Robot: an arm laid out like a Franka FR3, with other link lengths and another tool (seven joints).
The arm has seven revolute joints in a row. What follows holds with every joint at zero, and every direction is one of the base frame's.
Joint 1 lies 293.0 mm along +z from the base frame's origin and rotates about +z.
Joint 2 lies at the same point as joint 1 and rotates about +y.
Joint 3 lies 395.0 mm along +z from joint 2 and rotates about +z.
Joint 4 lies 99.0 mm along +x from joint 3 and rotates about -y.
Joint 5 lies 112.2 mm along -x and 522.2 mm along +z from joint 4 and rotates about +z.
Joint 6 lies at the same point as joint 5 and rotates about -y.
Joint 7 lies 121.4 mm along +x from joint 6 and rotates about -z.
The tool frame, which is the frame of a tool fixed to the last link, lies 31.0 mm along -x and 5.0 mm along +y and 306.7 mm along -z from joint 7; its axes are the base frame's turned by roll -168.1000, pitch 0.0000 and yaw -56.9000 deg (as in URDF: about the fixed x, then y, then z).
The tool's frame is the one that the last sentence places.
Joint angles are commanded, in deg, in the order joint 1, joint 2, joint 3, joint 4, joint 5, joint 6, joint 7. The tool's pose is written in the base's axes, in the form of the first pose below.
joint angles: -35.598, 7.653, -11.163, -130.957, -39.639, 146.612, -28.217
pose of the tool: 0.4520, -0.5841, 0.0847, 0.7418, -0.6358, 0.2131, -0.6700, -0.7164, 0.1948
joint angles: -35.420, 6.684, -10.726, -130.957, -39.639, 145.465, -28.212
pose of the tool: 0.4550, -0.5804, 0.0949, 0.7436, -0.6336, 0.2137, -0.6682, -0.7166, 0.2001
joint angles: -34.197, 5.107, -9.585, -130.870, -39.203, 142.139, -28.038
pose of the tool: 0.4658, -0.5619, 0.1097, 0.7521, -0.6286, 0.1981, -0.6590, -0.7212, 0.2134
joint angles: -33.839, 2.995, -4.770, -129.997, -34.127, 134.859, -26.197
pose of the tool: 0.4889, -0.5108, 0.1283, 0.7176, -0.6774, 0.1617, -0.6963, -0.6922, 0.1899
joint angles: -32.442, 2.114, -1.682, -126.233, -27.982, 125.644, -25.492
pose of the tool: 0.5120, -0.4676, 0.1588, 0.6743, -0.7308, 0.1062, -0.7365, -0.6550, 0.1690
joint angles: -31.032, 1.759, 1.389, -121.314, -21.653, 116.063, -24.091
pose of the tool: 0.5387, -0.4151, 0.1947, 0.6258, -0.7788, 0.0429, -0.7757, -0.6157, 0.1384
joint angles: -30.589, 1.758, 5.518, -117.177, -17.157, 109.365, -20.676
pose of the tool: 0.5695, -0.3573, 0.2244, 0.5858, -0.8104, 0.0067, -0.8060, -0.5818, 0.1090
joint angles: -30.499, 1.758, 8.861, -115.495, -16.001, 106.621, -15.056
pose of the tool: 0.5888, -0.3162, 0.2372, 0.5404, -0.8412, 0.0162, -0.8376, -0.5360, 0.1056
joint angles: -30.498, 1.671, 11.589, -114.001, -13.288, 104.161, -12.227
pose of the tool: 0.6035, -0.2752, 0.2483, 0.5147, -0.8574, -0.0038, -0.8542, -0.5132, 0.0834
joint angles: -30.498, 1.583, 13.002, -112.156, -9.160, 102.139, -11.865
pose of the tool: 0.6167, -0.2427, 0.2627, 0.4999, -0.8650, -0.0444, -0.8644, -0.5015, 0.0370
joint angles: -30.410, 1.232, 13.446, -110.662, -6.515, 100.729, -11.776
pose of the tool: 0.6248, -0.2258, 0.2789, 0.4895, -0.8695, -0.0658, -0.8713, -0.4907, 0.0026
